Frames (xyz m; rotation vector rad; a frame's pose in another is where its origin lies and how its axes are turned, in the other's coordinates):
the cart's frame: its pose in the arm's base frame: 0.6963 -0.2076 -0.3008 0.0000 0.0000 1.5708
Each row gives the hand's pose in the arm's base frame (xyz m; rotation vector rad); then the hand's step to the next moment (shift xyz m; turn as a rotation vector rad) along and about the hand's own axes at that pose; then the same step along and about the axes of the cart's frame.
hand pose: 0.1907 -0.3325 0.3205 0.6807 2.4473 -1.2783
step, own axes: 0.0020 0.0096 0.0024 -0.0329 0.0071 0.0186
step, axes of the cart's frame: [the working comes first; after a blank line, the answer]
step, axes of the arm's base frame: 0.0035 0.0033 -0.0089 0.0323 -0.0208 -0.0001

0.0033 -0.0035 -0.0089 -0.0208 -0.0323 -0.0001
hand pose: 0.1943 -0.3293 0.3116 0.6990 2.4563 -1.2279
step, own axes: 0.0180 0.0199 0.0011 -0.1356 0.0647 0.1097
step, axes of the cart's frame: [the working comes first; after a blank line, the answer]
step, axes of the arm's base frame: -0.0040 0.0145 -0.0222 0.1545 -0.0942 -0.0430

0.0145 0.0040 -0.0222 -0.0942 -0.1545 -0.0430
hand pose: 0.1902 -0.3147 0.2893 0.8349 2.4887 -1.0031
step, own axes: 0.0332 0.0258 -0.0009 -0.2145 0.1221 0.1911
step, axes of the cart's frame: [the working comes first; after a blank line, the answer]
step, axes of the arm's base frame: -0.0096 0.0288 -0.0292 0.2583 -0.1500 -0.0905

0.0288 0.0096 -0.0292 -0.1500 -0.2583 -0.0905
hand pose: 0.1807 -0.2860 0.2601 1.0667 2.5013 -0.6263
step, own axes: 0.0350 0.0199 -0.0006 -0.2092 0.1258 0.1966
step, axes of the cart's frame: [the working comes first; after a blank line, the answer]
step, axes of the arm's base frame: -0.0083 0.0332 -0.0213 0.2584 -0.1475 -0.0986

0.0332 0.0083 -0.0213 -0.1475 -0.2584 -0.0986
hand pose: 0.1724 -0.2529 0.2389 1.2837 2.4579 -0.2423
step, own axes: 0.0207 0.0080 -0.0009 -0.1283 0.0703 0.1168
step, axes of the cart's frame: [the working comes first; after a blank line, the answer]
step, axes of the arm's base frame: -0.0045 0.0206 -0.0071 0.1520 -0.0932 -0.0571

0.0206 0.0045 -0.0071 -0.0932 -0.1520 -0.0571
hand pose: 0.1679 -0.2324 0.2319 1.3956 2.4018 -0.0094
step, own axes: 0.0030 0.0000 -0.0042 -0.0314 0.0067 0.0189
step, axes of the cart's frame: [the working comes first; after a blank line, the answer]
step, axes of the arm's base frame: -0.0026 0.0033 0.0030 0.0254 -0.0264 -0.0067

0.0033 0.0026 0.0030 -0.0264 -0.0254 -0.0067
